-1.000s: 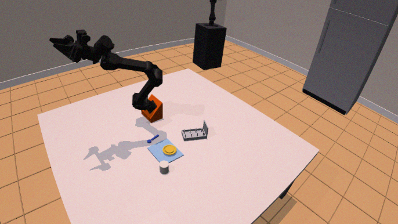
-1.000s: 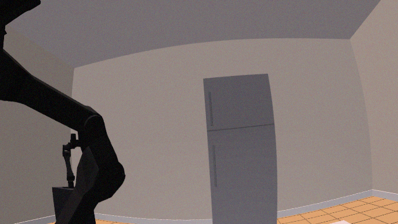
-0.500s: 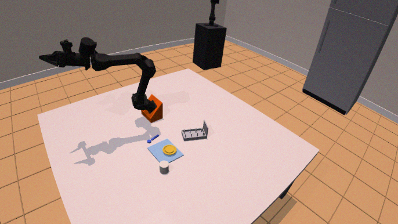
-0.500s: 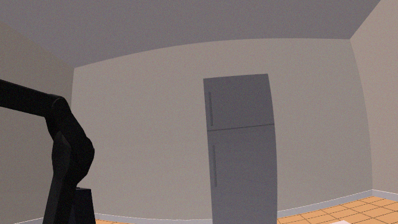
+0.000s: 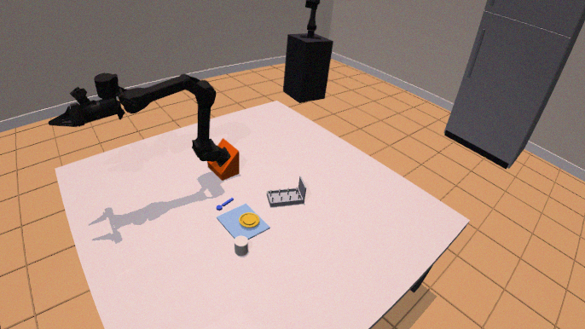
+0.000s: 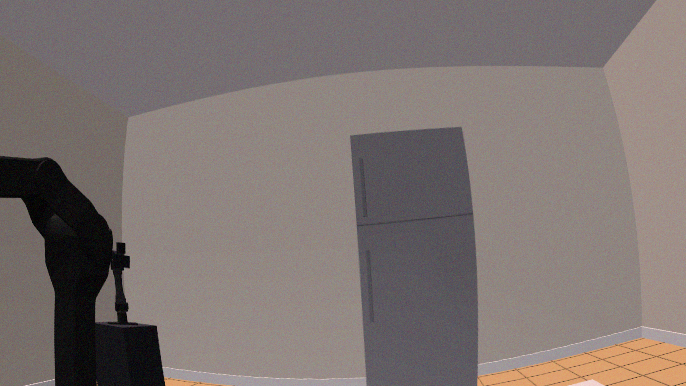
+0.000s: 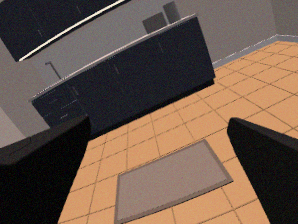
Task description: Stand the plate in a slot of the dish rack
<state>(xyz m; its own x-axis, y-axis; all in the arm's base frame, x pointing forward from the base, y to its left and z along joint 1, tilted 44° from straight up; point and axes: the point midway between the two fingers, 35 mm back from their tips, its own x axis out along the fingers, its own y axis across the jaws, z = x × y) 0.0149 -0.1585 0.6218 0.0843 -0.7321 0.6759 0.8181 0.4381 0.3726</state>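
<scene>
Now: the yellow plate 250 mm ahead of my gripper tip, 540 mm to the left of it and 390 mm below it. Also, from my gripper tip: blue spoon 130 mm ahead, 500 mm to the left, 400 mm below; then blue mat 240 mm ahead, 520 mm to the left, 400 mm below; then small white cup 350 mm ahead, 460 mm to the left, 380 mm below.
</scene>
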